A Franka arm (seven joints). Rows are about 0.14 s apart.
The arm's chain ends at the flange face. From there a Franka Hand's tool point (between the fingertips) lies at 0.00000 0.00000 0.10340 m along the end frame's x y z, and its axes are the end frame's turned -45 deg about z.
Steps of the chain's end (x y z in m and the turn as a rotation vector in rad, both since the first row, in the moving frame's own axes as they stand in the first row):
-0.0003, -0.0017, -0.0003, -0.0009, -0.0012, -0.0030
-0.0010, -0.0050, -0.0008, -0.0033, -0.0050, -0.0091
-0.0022, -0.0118, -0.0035, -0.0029, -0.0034, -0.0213
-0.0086, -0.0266, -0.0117, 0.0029, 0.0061, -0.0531
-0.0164, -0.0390, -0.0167, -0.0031, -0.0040, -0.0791
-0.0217, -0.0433, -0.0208, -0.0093, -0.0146, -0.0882
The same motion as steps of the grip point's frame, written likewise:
0.0008, -0.0014, -0.0003, 0.0002, -0.0015, -0.0030
0.0022, -0.0044, -0.0008, 0.0012, -0.0059, -0.0091
0.0063, -0.0099, -0.0035, 0.0004, -0.0045, -0.0213
0.0134, -0.0247, -0.0117, -0.0023, 0.0064, -0.0531
0.0155, -0.0392, -0.0167, 0.0006, -0.0050, -0.0791
0.0135, -0.0463, -0.0208, 0.0037, -0.0169, -0.0882

